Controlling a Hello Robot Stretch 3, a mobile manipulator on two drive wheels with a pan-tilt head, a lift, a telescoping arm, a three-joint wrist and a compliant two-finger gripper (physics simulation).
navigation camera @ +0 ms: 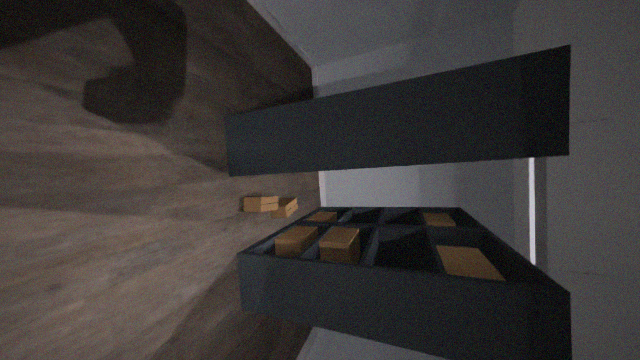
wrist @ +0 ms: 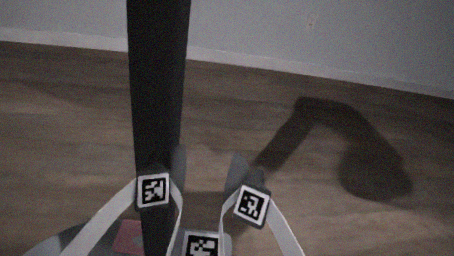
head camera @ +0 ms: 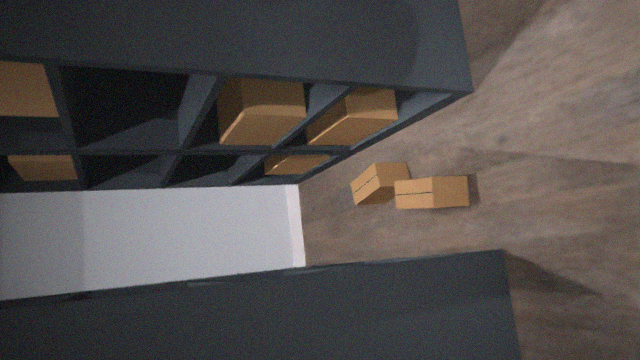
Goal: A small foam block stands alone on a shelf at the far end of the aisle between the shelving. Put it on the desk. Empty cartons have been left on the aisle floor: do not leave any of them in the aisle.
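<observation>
My gripper has its fingers apart with bare floor showing between them; it is open and empty. Two tan cartons lie on the aisle floor: the nearer carton and, close beside it and turned at an angle, the farther carton. The right-hand shelving shows its dark end panel and open compartments. The left-hand shelving shows dark panels. The foam block and the desk do not show in any view.
The head and navigation views are turned sideways. Several tan boxes stand in the right-hand compartments, including one box and another box. A pale wall closes the far end. A dark post stands beside the gripper.
</observation>
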